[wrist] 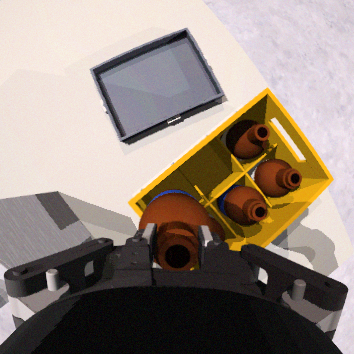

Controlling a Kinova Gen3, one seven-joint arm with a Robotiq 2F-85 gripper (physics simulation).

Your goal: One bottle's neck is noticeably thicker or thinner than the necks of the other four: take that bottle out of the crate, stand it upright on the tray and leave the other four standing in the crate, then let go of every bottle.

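Observation:
My gripper is shut on the neck of a brown bottle with a blue band. The bottle is upright, looms large near the camera and appears raised above the left end of the yellow crate. Three brown bottles stand in the crate: one at the top, one at the right and one in the middle. Part of another brown bottle shows behind the held one, mostly hidden. The dark grey tray lies up and left of the crate, with no bottle on it.
The crate's walls and thin dividers stand between the compartments; the upper middle compartment has no bottle. The tray has a low raised rim. A grey block-like object is at the left edge. The cream table ends at the right, beyond the crate.

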